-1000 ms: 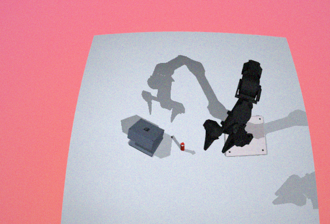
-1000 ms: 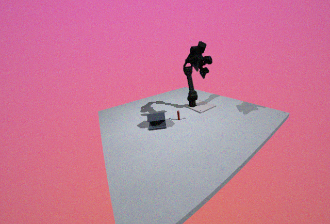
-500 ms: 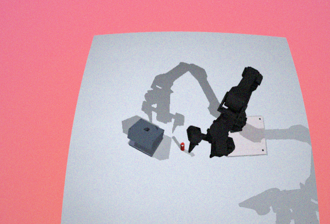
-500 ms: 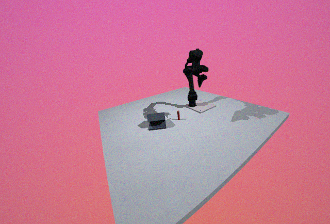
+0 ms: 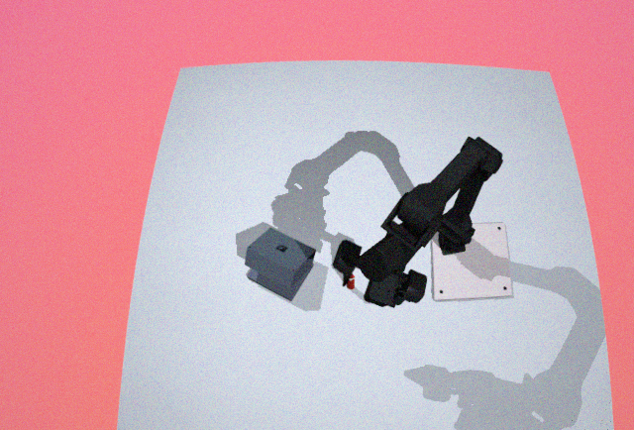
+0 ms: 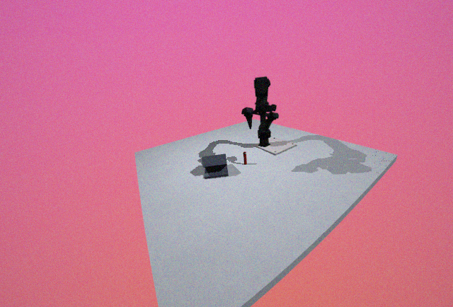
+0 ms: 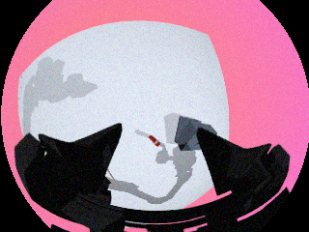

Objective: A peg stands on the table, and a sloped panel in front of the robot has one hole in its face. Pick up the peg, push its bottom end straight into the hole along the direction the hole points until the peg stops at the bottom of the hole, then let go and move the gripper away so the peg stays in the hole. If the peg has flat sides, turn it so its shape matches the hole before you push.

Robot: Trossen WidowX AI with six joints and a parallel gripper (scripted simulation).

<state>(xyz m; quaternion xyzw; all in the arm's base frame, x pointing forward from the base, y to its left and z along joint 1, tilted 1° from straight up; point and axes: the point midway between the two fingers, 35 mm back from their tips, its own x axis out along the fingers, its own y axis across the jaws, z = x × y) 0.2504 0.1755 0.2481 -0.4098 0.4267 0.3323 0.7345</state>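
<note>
Now: the peg 1 cm ahead of my gripper tip, 10 cm to the right of it and 17 cm below it. The rest, counted from my gripper tip: sloped panel (17 cm ahead, 18 cm to the right, 16 cm below).
</note>
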